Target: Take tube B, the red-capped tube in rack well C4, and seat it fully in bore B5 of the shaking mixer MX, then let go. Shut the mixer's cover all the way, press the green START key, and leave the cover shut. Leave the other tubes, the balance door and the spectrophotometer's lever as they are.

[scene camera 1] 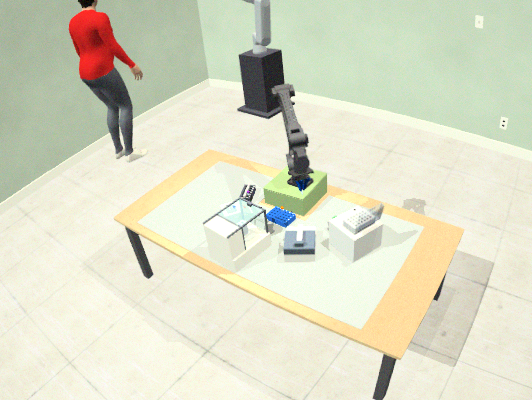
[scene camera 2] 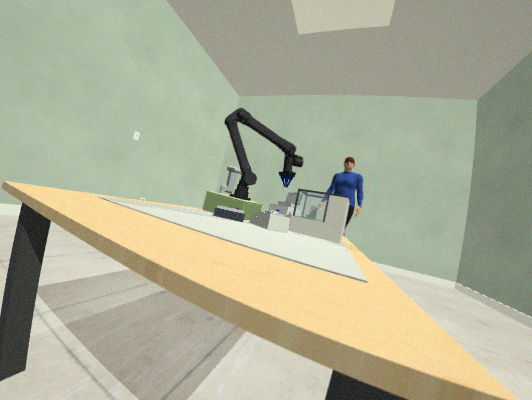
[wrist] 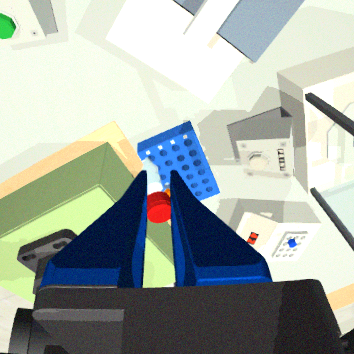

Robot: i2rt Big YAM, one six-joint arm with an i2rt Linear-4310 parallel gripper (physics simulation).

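Places are measured from the arm's base along level axes (x ahead, y left, z up), in centimetres.
Pixels of known places: gripper, between the fingertips: (scene camera 1: 301, 190) (scene camera 2: 285, 187) (wrist: 158, 178); arm's base, origin of its link: (scene camera 2: 240, 198).
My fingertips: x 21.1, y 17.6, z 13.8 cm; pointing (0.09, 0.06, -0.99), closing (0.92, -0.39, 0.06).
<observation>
For each thing: its middle in the pictures, then the offset to it from my fingertips. "spot": a spot on its surface instead.
- red-capped tube, middle of its body: (wrist: 152, 182) dx -0.6, dy -0.7, dz -0.8 cm
- blue rack, middle of its body: (wrist: 180, 168) (scene camera 1: 280, 216) dx -1.7, dy -16.2, dz -23.3 cm
- orange-capped tube, middle of its body: (wrist: 167, 186) (scene camera 1: 282, 210) dx -4.6, dy -17.3, dz -21.7 cm
- mixer, a spot on its surface: (scene camera 1: 352, 242) spot: dx +4.6, dy +30.7, dz -13.1 cm
- green key, a spot on its surface: (wrist: 6, 26) spot: dx -10.3, dy +10.5, dz -17.8 cm
- glass-walled balance, middle of its body: (scene camera 1: 243, 228) (scene camera 2: 312, 212) dx +23.4, dy -16.7, dz -13.7 cm
- grey-blue device with a lever, middle of its body: (scene camera 1: 300, 239) dx +9.5, dy +5.1, dz -19.7 cm
My gripper (scene camera 1: 301, 187) (scene camera 2: 286, 186) (wrist: 158, 178) is shut on the red-capped tube (wrist: 159, 207). Its clear body slants away beneath the cap. The gripper is raised above the table, near the green base block and beside the blue rack (scene camera 1: 281, 217) (wrist: 180, 160). An orange-capped tube (scene camera 1: 282, 207) (wrist: 168, 192) stands at the rack's edge, partly hidden by a finger in the wrist view. The mixer (scene camera 1: 352, 242) is the white box on the right, with a block of bores on top and its cover (scene camera 1: 375, 212) raised. A green key (wrist: 6, 26) shows at the wrist view's top left.
The glass-walled balance (scene camera 1: 225, 237) (scene camera 2: 320, 220) stands left of the rack. A grey-blue device with a lever (scene camera 1: 299, 242) stands between rack and mixer. A small block (wrist: 291, 245) holds a blue-capped tube. The green base block (scene camera 1: 290, 195) (scene camera 2: 215, 200) stands behind the rack.
</observation>
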